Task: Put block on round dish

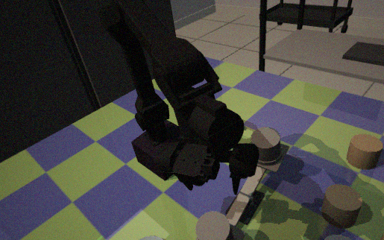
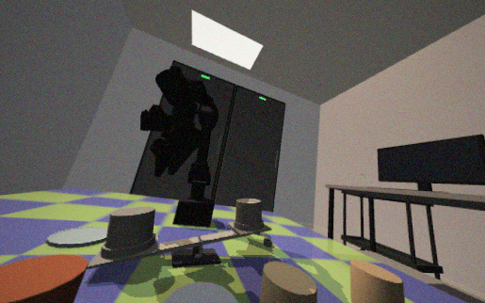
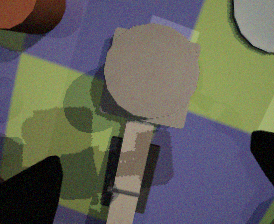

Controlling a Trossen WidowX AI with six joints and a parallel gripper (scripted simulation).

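The cup is 100 mm below my gripper tip, 40 mm to the right of it and 20 mm ahead of it. Round my gripper tip: round dish: 160 mm below, 150 mm to the right, 70 mm behind; orange-red cylinder: 180 mm ahead, 130 mm below, 40 mm to the right.
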